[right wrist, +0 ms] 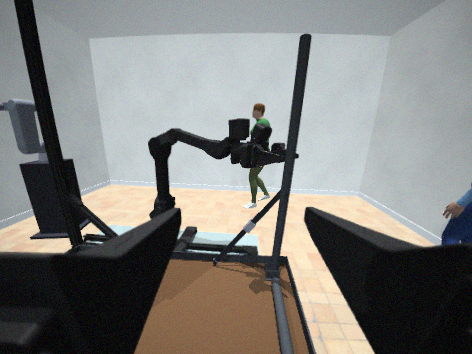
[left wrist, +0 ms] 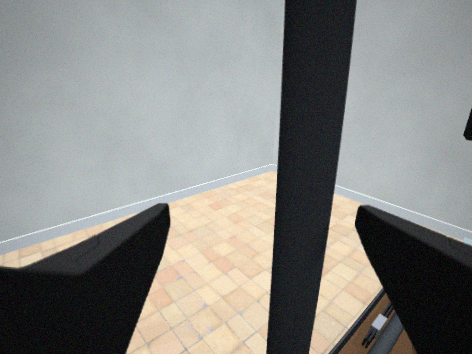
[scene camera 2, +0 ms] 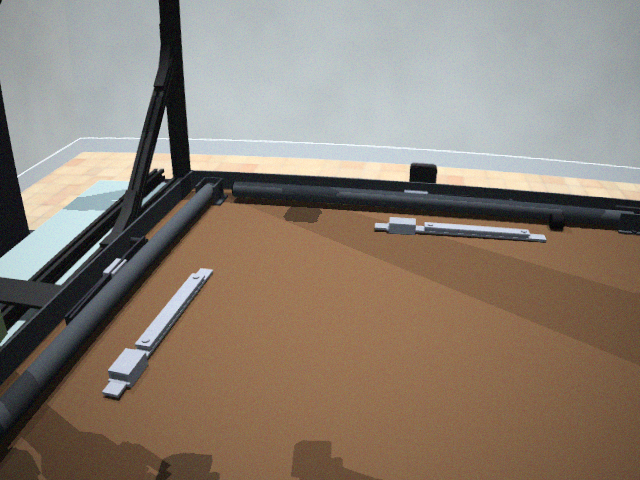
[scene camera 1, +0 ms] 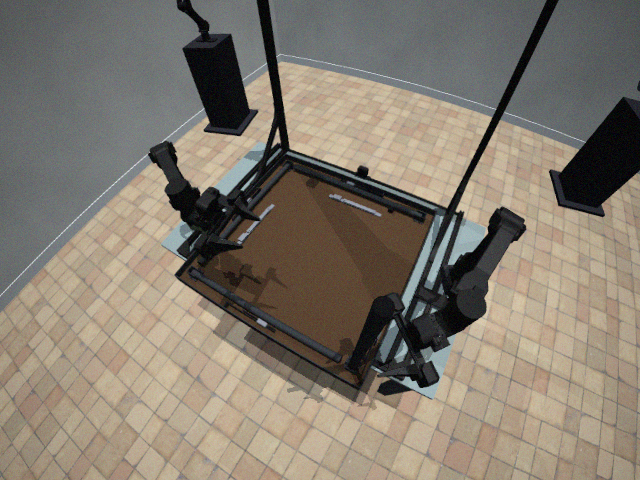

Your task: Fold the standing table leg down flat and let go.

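The standing table leg (scene camera 1: pixel 372 330) (left wrist: pixel 310 150) (right wrist: pixel 295 120) is a dark round bar, upright at the tabletop's near right corner in scene camera 1. A diagonal brace (right wrist: pixel 235 243) with a pale sleeve (right wrist: pixel 250 226) joins it. My left gripper (scene camera 1: pixel 387 343) (left wrist: pixel 263 214) is open at the leg's upper part. In the left wrist view the leg shows between its spread fingers, nearer the right-hand one, not clamped. My right gripper (scene camera 1: pixel 250 233) (right wrist: pixel 244 213) is open and empty over the tabletop's left side in scene camera 1, well apart from the leg.
The brown tabletop (scene camera 1: pixel 310 268) (scene camera 2: pixel 387 335) lies underside up in a dark rim. Folded legs (scene camera 1: pixel 263 310) (scene camera 2: pixel 118 279) lie along its edges, with pale bars (scene camera 2: pixel 173 307) (scene camera 2: pixel 475 230) inside. Tall black posts (scene camera 1: pixel 271 72) (scene camera 1: pixel 509 98) rise behind. People (right wrist: pixel 259 130) (right wrist: pixel 457 220) stand beyond.
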